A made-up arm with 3 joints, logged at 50 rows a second.
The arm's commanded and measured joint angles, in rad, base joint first. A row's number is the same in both.
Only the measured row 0 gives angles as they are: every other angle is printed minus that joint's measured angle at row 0.
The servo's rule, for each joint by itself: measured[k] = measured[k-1] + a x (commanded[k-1-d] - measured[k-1]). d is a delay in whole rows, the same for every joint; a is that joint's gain. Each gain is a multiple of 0.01, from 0.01 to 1. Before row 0 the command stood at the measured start. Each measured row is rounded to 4 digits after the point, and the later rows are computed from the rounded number. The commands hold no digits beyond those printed.
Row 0, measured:
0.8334 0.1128 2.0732
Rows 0 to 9, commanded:
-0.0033 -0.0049 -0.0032
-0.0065 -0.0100 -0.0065
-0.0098 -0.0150 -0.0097
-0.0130 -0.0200 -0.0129
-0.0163 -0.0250 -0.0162
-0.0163 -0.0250 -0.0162
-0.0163 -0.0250 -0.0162
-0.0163 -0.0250 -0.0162
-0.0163 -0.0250 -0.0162
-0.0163 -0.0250 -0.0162
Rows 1 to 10, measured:
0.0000 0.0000 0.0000
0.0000 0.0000 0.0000
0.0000 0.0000 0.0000
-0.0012 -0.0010 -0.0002
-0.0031 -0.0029 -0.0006
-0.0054 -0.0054 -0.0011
-0.0081 -0.0085 -0.0018
-0.0110 -0.0120 -0.0027
-0.0129 -0.0147 -0.0035
-0.0141 -0.0169 -0.0043
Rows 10 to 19, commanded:
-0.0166 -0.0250 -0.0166
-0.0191 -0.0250 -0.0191
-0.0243 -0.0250 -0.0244
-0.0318 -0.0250 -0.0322
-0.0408 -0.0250 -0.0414
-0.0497 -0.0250 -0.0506
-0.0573 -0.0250 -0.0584
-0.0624 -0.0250 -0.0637
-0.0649 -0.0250 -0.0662
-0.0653 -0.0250 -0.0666
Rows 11 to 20, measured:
-0.0149 -0.0186 -0.0050
-0.0154 -0.0199 -0.0057
-0.0157 -0.0210 -0.0063
-0.0160 -0.0218 -0.0069
-0.0171 -0.0225 -0.0076
-0.0196 -0.0230 -0.0086
-0.0239 -0.0234 -0.0100
-0.0298 -0.0237 -0.0119
-0.0368 -0.0240 -0.0142
-0.0440 -0.0242 -0.0169

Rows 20 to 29, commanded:
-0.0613 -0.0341 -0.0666
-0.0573 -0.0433 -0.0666
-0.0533 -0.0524 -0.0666
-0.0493 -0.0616 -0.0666
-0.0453 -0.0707 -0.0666
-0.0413 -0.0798 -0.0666
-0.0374 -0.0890 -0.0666
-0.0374 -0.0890 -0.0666
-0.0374 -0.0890 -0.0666
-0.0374 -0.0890 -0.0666
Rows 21 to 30, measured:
-0.0504 -0.0244 -0.0197
-0.0555 -0.0245 -0.0225
-0.0589 -0.0246 -0.0251
-0.0597 -0.0266 -0.0276
-0.0589 -0.0301 -0.0299
-0.0569 -0.0348 -0.0321
-0.0542 -0.0404 -0.0342
-0.0511 -0.0468 -0.0361
-0.0477 -0.0537 -0.0379
-0.0441 -0.0611 -0.0396

